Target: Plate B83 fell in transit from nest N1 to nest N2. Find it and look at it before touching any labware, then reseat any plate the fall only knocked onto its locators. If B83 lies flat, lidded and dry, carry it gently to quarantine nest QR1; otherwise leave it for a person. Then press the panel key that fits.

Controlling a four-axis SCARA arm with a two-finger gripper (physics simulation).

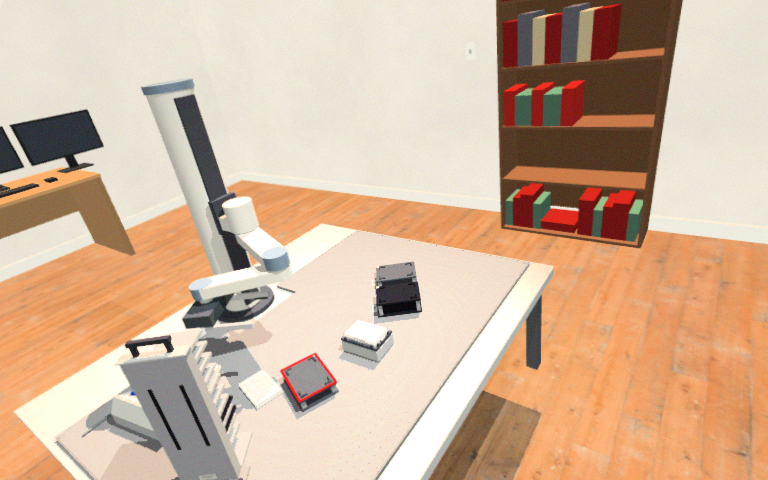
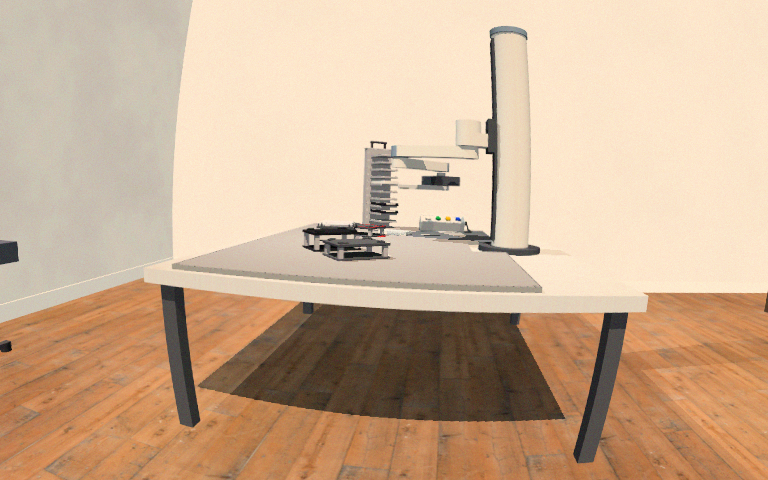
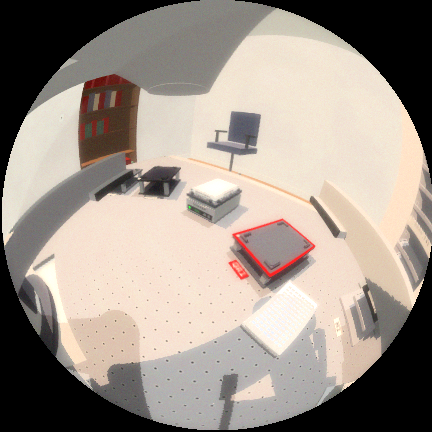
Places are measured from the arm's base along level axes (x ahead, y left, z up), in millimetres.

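Pixels of known places: gripper, fingertip midpoint: [image 1: 261, 308] [image 2: 407, 186] [image 3: 221, 169]; arm's base, link origin: [image 1: 245, 304] [image 2: 509, 250].
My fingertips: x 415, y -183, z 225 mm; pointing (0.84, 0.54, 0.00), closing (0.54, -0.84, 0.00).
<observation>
Ahead of a thing's pixels: the offset from my fingertips to its top centre.
A white plate @[dy -122, dx +58, dz -195 mm] [image 1: 259, 388] [image 2: 396, 232] [image 3: 280, 318] with a grid of wells lies on the mat beside the red-rimmed nest QR1 @[dy -34, dx +190, dz -166 mm] [image 1: 308, 376] [image 3: 274, 245] and looks flat. No name is readable on it, and I cannot tell whether it is lidded. QR1 holds no plate. A white plate @[dy +188, dx +249, dz -143 mm] [image 1: 367, 331] [image 3: 215, 189] is on the grey shaker [image 1: 365, 349] [image 3: 212, 207]; its exact seating is unclear. A black nest @[dy +432, dx +213, dz -148 mm] [image 1: 398, 294] [image 3: 160, 174] and a grey nest @[dy +577, dx +104, dz -161 mm] [image 1: 395, 271] stand beyond it. My gripper [image 1: 214, 330] [image 3: 221, 169] is open and empty, above the mat near the column.
A tall plate hotel [image 1: 169, 418] [image 2: 368, 186] stands at the end of the table. The key panel @[dy -361, dx -152, dz -128 mm] [image 1: 133, 416] [image 2: 441, 225] beside it has green, yellow and blue keys. The arm's column [image 1: 169, 152] [image 2: 512, 141] rises at the table's side. A bookcase [image 1: 659, 130] stands beyond the table.
</observation>
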